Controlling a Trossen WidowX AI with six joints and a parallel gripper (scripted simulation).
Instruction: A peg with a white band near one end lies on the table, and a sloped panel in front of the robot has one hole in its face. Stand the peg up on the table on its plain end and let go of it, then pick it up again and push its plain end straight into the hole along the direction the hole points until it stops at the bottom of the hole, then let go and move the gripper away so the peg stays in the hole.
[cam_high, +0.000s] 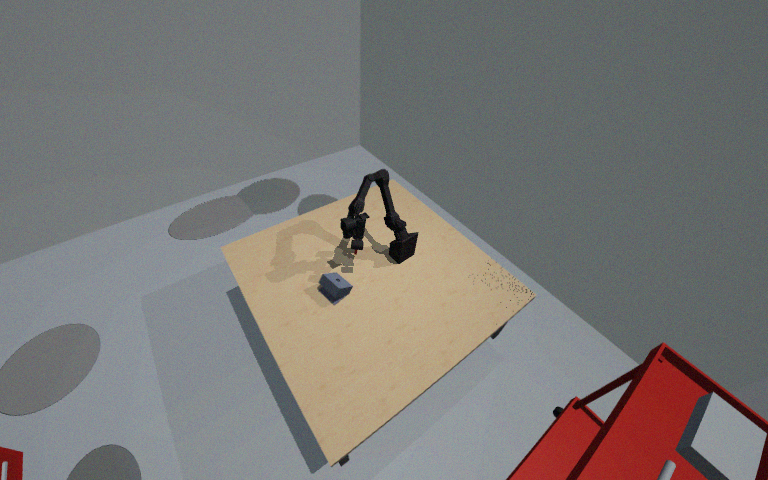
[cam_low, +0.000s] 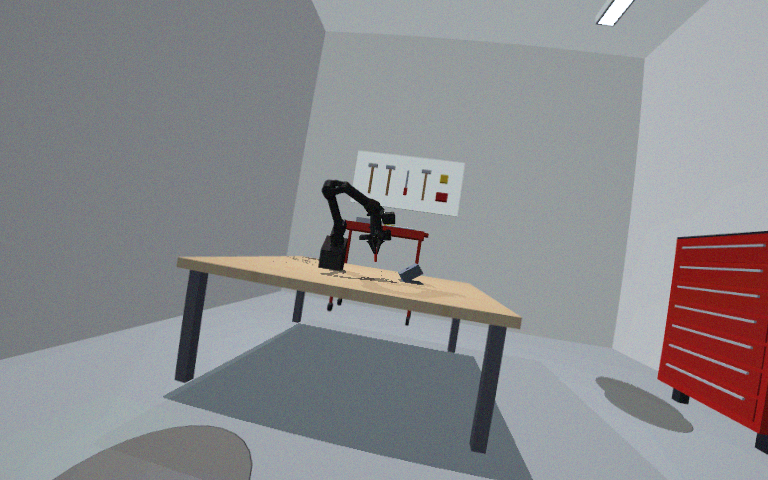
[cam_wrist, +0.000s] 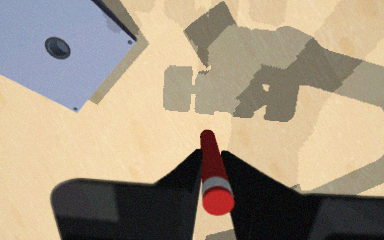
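Now: the grey sloped panel 18 cm ahead of my gripper tip, 10 cm to the left of it and 7 cm below it. Also, from my gripper tip: red peg 2 cm above.
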